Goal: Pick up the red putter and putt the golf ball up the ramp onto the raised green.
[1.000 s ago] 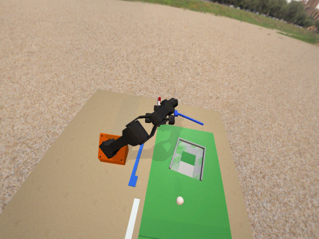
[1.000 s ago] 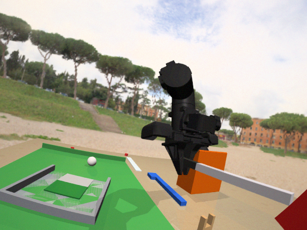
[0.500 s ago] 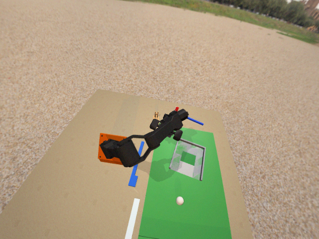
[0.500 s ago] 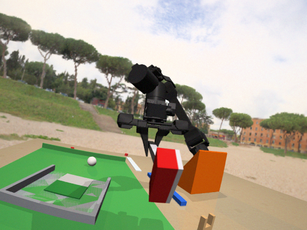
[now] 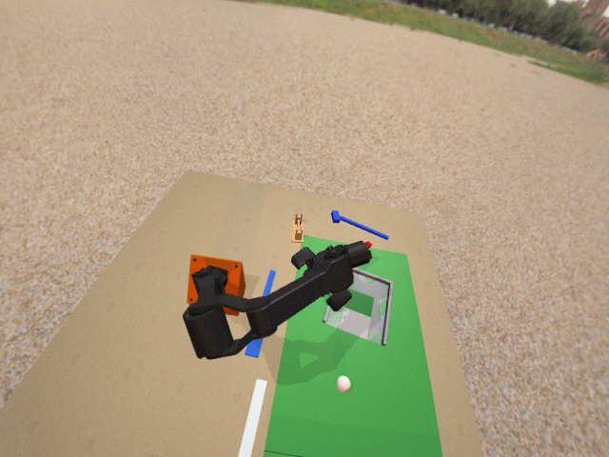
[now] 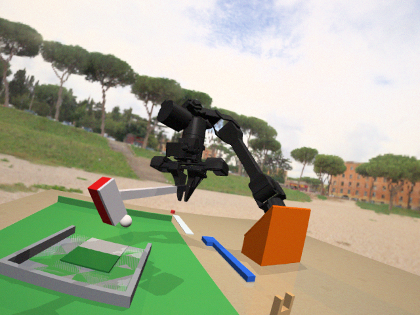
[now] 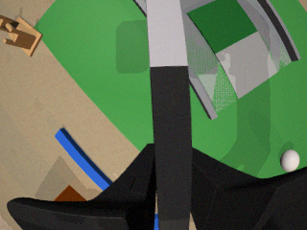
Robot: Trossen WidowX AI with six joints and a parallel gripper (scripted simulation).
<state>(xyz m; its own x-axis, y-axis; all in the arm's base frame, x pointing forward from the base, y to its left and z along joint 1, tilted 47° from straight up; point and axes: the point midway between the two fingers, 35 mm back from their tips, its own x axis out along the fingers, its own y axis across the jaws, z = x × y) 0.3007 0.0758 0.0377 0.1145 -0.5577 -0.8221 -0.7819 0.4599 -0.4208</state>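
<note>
Right now the red putter is 9 cm to the left of my gripper tip, 7 cm ahead of it and 2 cm above it. Round my gripper tip: green mat: 17 cm ahead, 15 cm below, 5 cm to the right; grey frame: 18 cm ahead, 14 cm below, 7 cm to the left; white golf ball: 23 cm to the right, 13 cm below, 13 cm ahead.
</note>
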